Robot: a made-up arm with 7 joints. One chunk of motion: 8 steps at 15 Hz.
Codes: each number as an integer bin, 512 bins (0 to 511) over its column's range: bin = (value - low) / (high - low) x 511, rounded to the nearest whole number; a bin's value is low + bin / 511 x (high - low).
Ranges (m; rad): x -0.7..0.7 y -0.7..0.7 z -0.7..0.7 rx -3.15..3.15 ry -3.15..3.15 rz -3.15..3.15
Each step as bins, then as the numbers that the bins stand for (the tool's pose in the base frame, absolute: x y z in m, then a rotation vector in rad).
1 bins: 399 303 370 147 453 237
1 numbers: 0.3932 0.1301 0.3137 -1.3377 2.4349 -0.2281
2 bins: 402 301 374 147 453 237
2 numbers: 0.4014 0.1247 0.3247 -1.3377 2.4349 -0.2281
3 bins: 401 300 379 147 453 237
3 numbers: 0.3986 0.1219 0.3384 -1.3377 2.4349 -0.2281
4 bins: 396 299 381 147 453 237
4 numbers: 0.3849 0.1192 0.3438 -1.3377 2.4349 -0.2281
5 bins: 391 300 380 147 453 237
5 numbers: 0.3712 0.1219 0.3411 -1.3377 2.4349 -0.2281
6 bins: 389 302 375 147 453 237
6 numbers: 0.3658 0.1274 0.3274 -1.3377 2.4349 -0.2281
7 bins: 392 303 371 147 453 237
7 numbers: 0.3740 0.1301 0.3164 -1.3377 2.4349 -0.2281
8 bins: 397 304 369 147 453 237
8 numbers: 0.3877 0.1329 0.3110 -1.3377 2.4349 -0.2281
